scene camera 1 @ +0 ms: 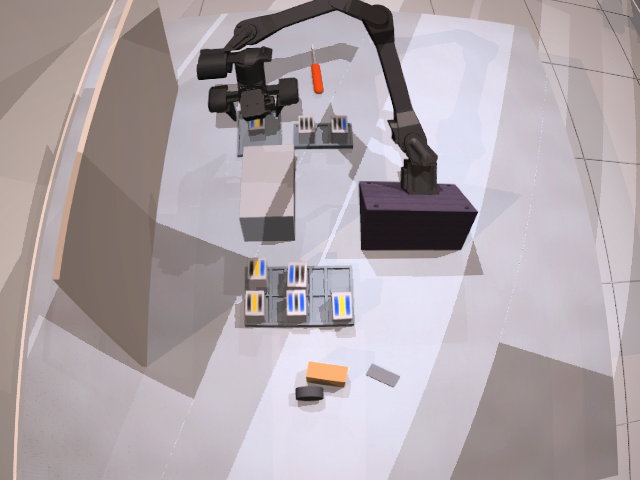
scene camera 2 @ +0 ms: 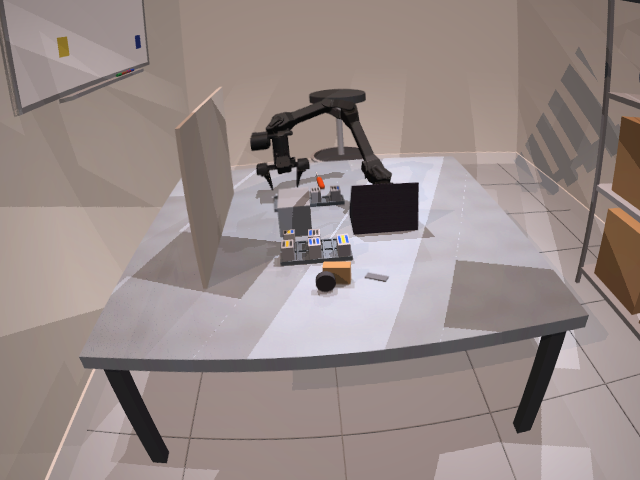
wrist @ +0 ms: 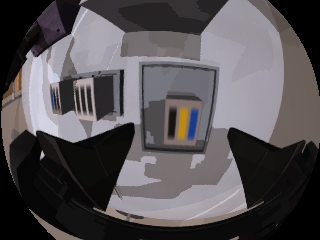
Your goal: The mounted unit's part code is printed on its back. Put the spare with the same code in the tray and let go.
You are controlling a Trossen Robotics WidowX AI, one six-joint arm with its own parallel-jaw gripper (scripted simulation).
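The gripper is visible in scene camera 1 and in the wrist view, and it appears in scene camera 2 (285, 188) too. On the gripper, (scene camera 1: 230, 110) and (wrist: 285, 150) are the same spot.
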